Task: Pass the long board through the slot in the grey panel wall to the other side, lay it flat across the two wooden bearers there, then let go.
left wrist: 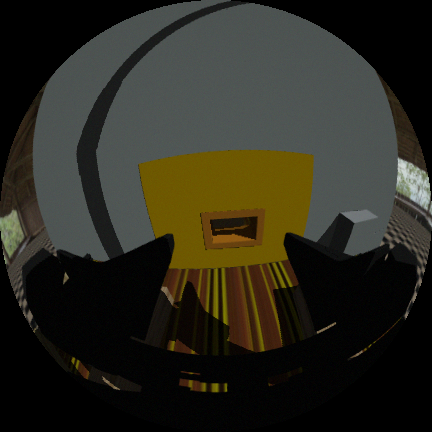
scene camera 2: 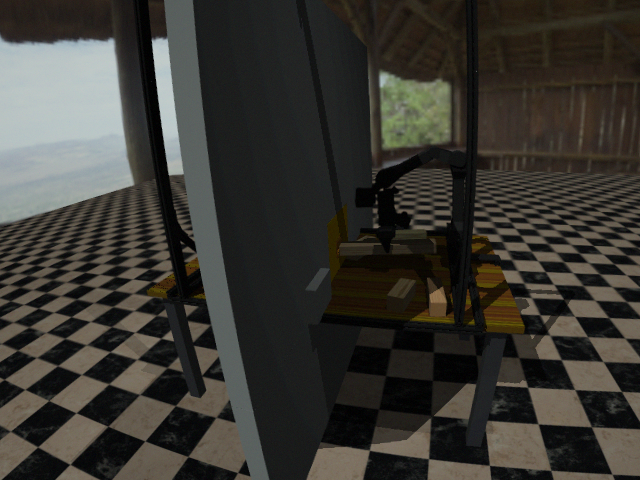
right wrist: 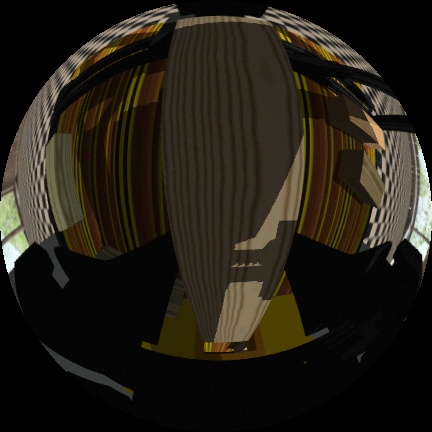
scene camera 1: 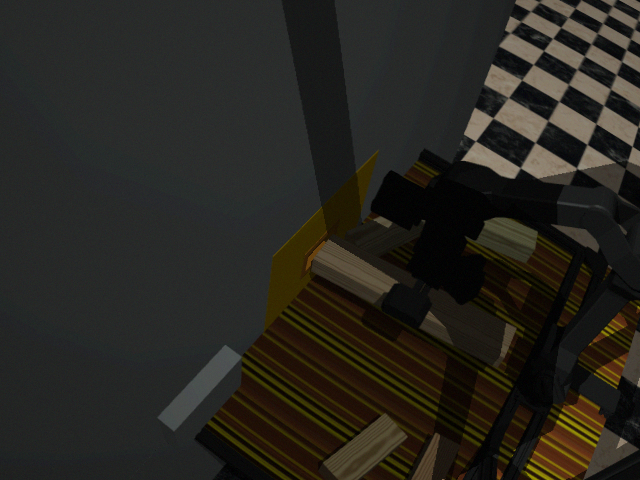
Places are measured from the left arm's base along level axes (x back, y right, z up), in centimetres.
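Pixels of known places: left gripper, fingertip midpoint: [left wrist: 230, 239]; right gripper, fingertip midpoint: [scene camera 2: 388, 249] [right wrist: 230, 232]; right arm's base, origin of the base link: [scene camera 1: 535, 392].
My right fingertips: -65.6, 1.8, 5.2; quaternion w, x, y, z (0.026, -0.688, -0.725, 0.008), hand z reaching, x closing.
Observation:
Behind a point stands the place of what it marks, as x, y, z.
The long board [scene camera 1: 356, 273] @(-55.7, 4.3, 7.3) [scene camera 2: 361, 249] @(-56.7, 5.6, 6.2) [right wrist: 230, 125] @(-71.7, 1.0, 8.1) lies level, its far end at the orange-framed slot [left wrist: 232, 213] @(-43.1, 3.4, 9.5) [right wrist: 258, 334] @(-48.5, 8.1, 6.1) in the grey panel wall [scene camera 1: 155, 155] @(-48.2, 35.4, 50.4) [scene camera 2: 258, 155] @(-48.2, 59.7, 45.2) [left wrist: 250, 100] @(-43.2, 7.1, 26.4). My right gripper [scene camera 1: 417, 290] @(-65.6, 1.8, 5.2) [right wrist: 230, 232] @(-65.6, 1.8, 5.2) is shut on the board, partway along it. In the left wrist view my left gripper [left wrist: 230, 239] @(-32.1, 2.2, 12.4) is open and empty, facing the slot from the other side. No board shows sticking out there. Two wooden strips, likely the bearers, one at left [left wrist: 159, 315] @(-31.0, -7.3, 0.8) and one at right [left wrist: 302, 310] @(-30.3, 12.2, -0.1), are mostly hidden by the left fingers.
Two short wooden blocks [scene camera 1: 364, 448] @(-72.1, 25.8, 2.8) [scene camera 2: 437, 303] @(-82.8, 33.0, 2.2) stand on the striped table near the picture's front. A pale block [scene camera 1: 506, 240] @(-73.3, -24.8, 2.0) [right wrist: 65, 185] @(-69.3, -23.9, 0.5) and another wooden block [scene camera 1: 382, 238] @(-54.4, -7.9, 3.1) lie behind the board. A grey ledge [scene camera 1: 199, 387] @(-49.7, 34.4, 8.1) [scene camera 2: 317, 281] @(-50.1, 36.0, 8.1) [left wrist: 357, 217] @(-39.8, 30.8, 8.1) juts from the wall. Shadows darken much of the scene.

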